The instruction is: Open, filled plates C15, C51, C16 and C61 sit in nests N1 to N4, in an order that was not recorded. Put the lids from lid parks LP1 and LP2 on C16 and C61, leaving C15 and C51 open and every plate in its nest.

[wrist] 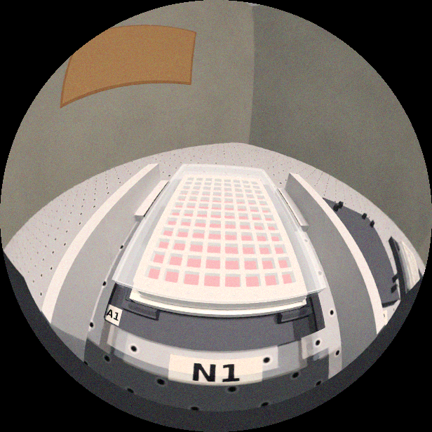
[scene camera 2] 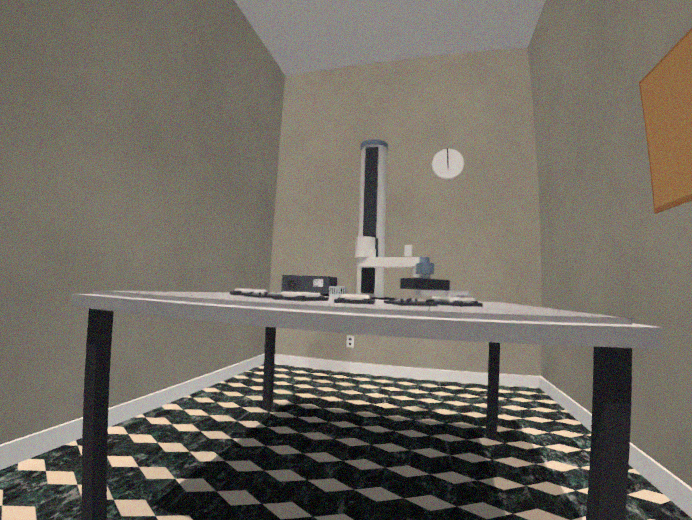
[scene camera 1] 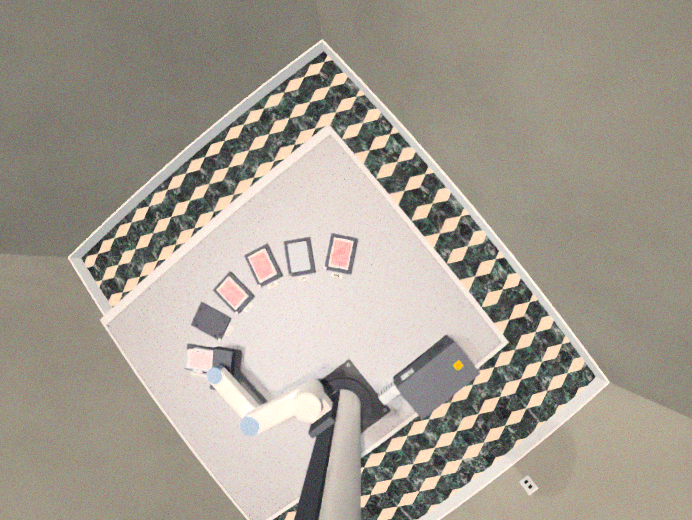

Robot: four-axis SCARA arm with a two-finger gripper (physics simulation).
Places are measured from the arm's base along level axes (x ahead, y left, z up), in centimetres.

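Pixels of known places: gripper, fingertip midpoint: [scene camera 2: 457, 293] [scene camera 1: 193, 360]; arm's base, link origin: [scene camera 1: 344, 403].
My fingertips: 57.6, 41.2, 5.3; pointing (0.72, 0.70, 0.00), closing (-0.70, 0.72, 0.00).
For each thing: its middle in the pictures, then the offset to it from my fingertips, as dx, dy, dz. "*": a spot on its surface instead.
- open plate with pink wells, body centre: [scene camera 1: 199, 360] -1.6, -1.6, -0.8
- Lid park LP2, body centre: [scene camera 2: 409, 301] [scene camera 1: 210, 321] +9.5, -16.1, -3.1
- pale grey lid, body centre: [scene camera 1: 299, 256] +6.4, -67.3, -2.7
- dark grey controller box, surface spot: [scene camera 1: 439, 377] * -68.6, -82.3, +7.4
My gripper [wrist: 224, 176] [scene camera 2: 454, 294] is shut on a clear lid [wrist: 126, 265] by its long sides. The lid is level, low over the open plate with pink wells [wrist: 220, 312] [scene camera 1: 199, 360] in nest N1 [wrist: 200, 334]. Whether lid and plate touch is unclear. In scene camera 1, the arm's dark hand covers the inner end of this nest. Three more pink-filled open plates stand in nests along the arc: one [scene camera 1: 233, 292], one [scene camera 1: 262, 266] and one [scene camera 1: 341, 253]. Their codes are not readable. Lid park LP2 [scene camera 1: 211, 320] [wrist: 367, 245] is dark and bare. A pale grey lid [scene camera 1: 299, 256] appears to lie in the other park.
The arm's column [scene camera 1: 342, 458] [scene camera 2: 373, 195] stands behind the arc. A dark grey controller box [scene camera 1: 439, 377] [scene camera 2: 304, 284] sits beside the base. In the wrist view, a neighbouring plate [wrist: 409, 260] shows at the far right, past LP2. The table edge [scene camera 1: 184, 438] lies beyond N1.
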